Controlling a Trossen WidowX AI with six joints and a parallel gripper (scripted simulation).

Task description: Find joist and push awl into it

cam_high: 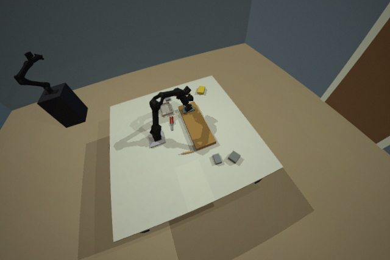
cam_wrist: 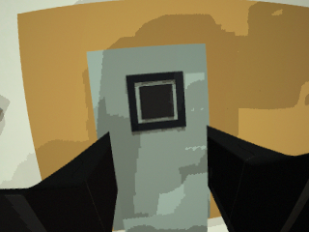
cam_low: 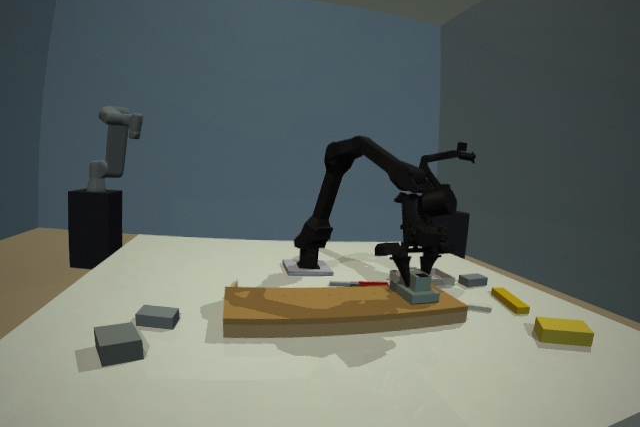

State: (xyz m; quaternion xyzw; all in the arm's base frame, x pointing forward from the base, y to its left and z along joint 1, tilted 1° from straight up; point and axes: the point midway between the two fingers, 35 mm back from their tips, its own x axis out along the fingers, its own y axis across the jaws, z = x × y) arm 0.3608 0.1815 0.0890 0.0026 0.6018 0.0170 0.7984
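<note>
The stud finder lies 20 mm above my gripper tip. Round my gripper tip: grey tray 220 mm behind, 140 mm to the left, 50 mm below; yellow bar 290 mm to the left, 60 mm below, 10 mm ahead; red-handled tool 210 mm behind, 70 mm to the right, 60 mm below.
</note>
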